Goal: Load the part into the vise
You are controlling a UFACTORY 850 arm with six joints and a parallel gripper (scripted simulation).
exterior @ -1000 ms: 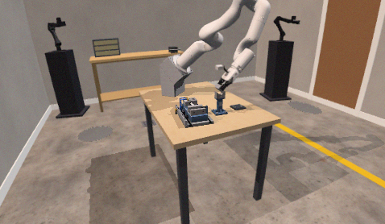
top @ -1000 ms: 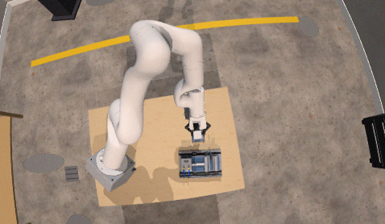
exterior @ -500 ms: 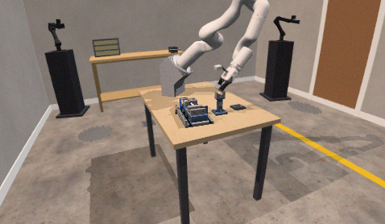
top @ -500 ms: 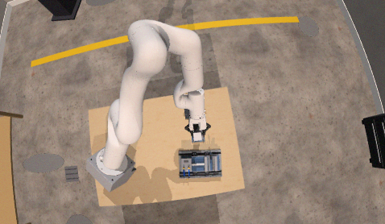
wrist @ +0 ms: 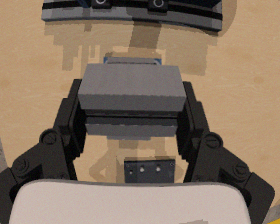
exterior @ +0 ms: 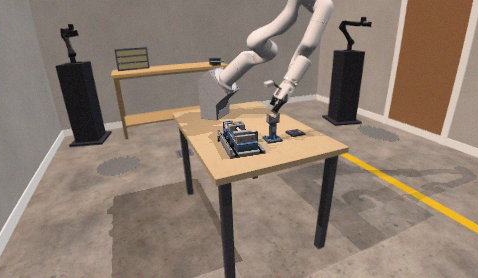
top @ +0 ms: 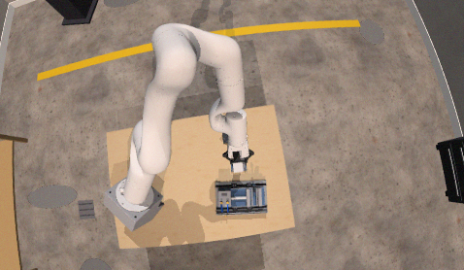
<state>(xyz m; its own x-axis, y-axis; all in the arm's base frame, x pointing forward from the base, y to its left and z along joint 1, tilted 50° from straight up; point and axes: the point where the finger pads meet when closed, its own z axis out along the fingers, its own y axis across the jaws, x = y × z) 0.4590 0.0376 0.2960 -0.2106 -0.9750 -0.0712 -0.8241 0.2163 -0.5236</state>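
My gripper is now right at the part. From my hand the other things lie so: white cylinder rod (20 mm ahead, 200 mm to the right, 120 mm below); work stop (100 mm ahead, 140 mm to the right, 100 mm below); grey vise jaw (70 mm ahead, 190 mm to the right, 120 mm below).
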